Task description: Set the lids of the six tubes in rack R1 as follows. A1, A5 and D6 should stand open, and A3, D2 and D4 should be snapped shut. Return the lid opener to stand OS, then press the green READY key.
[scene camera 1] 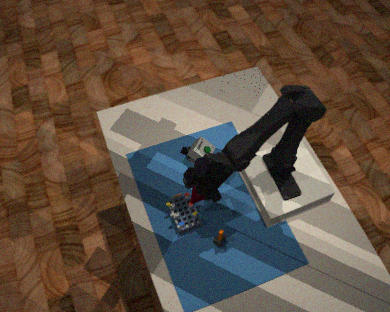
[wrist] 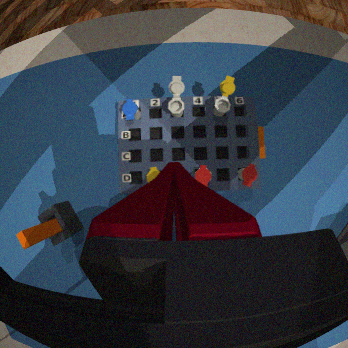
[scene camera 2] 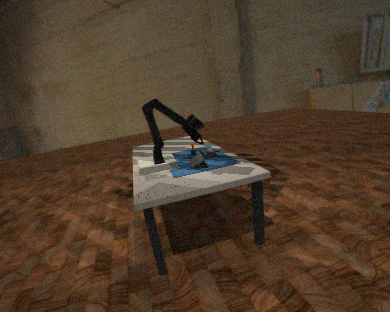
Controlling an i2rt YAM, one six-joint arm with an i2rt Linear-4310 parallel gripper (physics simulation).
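Frame: origin at the arm's base, x ahead, y left, z up, level; centimetres.
Where they show: gripper, fingertip midpoint: point(scene camera 1: 191, 202) point(wrist: 173, 171) point(scene camera 2: 203, 144); arm's base, origin of the base link: point(scene camera 1: 281, 175) point(scene camera 2: 158, 159).
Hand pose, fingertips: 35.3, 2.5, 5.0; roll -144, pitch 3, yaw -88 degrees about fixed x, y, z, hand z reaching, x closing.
Observation:
Each offset is from my fingertips to the top centre of the thing, as dx, dy, dz. "spot": to the spot under its first point. Level surfaces: height alone.
Rack R1 {+3.1, -1.3, -3.9} point(scene camera 1: 186, 230) point(wrist: 145, 145) stands on the blue mat. In the wrist view, the white lid {+6.8, +0.1, -3.9} point(wrist: 176, 86) at A3 and yellow lid {+6.9, -4.0, -3.9} point(wrist: 228, 86) at A5 are tipped back from open tube mouths. The blue lid {+5.1, +4.0, -4.8} point(wrist: 130, 109) lies over A1; its seating is unclear. The yellow lid {-0.5, +1.8, -4.8} point(wrist: 153, 175) at D2 and red lid {-0.3, -2.1, -4.8} point(wrist: 203, 175) at D4 look down over their tubes. The red lid {-0.1, -6.0, -4.8} point(wrist: 249, 174) at D6 sits off to the right, grey tube showing beside it. The orange-handled lid opener {-5.8, +12.4, -1.1} point(scene camera 1: 220, 234) point(wrist: 40, 232) is in its dark stand. My gripper point(scene camera 1: 192, 202) point(scene camera 2: 202, 143) point(wrist: 173, 171) is shut and empty, above row D's side.
A grey box {-11.1, -22.0, -1.2} point(scene camera 1: 196, 148) point(scene camera 2: 198, 159) with the green READY key {-12.7, -20.5, -2.1} point(scene camera 1: 207, 149) stands on the blue mat {dz -9.6} point(scene camera 1: 250, 260), behind the arm's hand in scene camera 1. An orange strip {spot: +2.9, -7.9, -7.2} point(wrist: 261, 142) is at the rack's right side. The arm's pale base block point(scene camera 1: 310, 200) is at the right.

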